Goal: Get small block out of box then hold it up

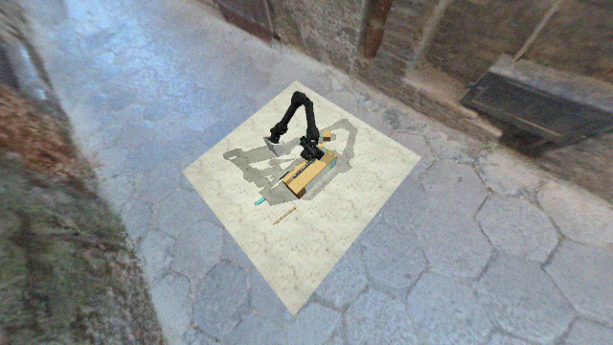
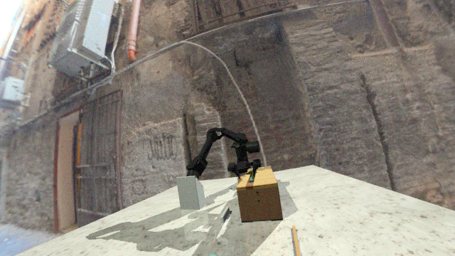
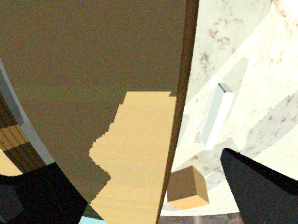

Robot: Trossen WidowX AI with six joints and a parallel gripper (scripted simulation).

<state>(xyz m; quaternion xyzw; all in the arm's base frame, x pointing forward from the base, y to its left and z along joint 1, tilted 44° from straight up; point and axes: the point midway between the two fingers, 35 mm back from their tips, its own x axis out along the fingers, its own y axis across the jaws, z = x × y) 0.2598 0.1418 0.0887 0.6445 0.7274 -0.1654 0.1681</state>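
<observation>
Right now the yellow block is 5 cm ahead of my gripper tip and 2 cm to the left of it. From my gripper tip the other things lie so: thin stick (19 cm ahead, 44 cm to the right, 8 cm below); brown block (7 cm behind, 19 cm to the left, 6 cm below); clear-fronted box (4 cm ahead, 12 cm to the right, 3 cm below).
</observation>
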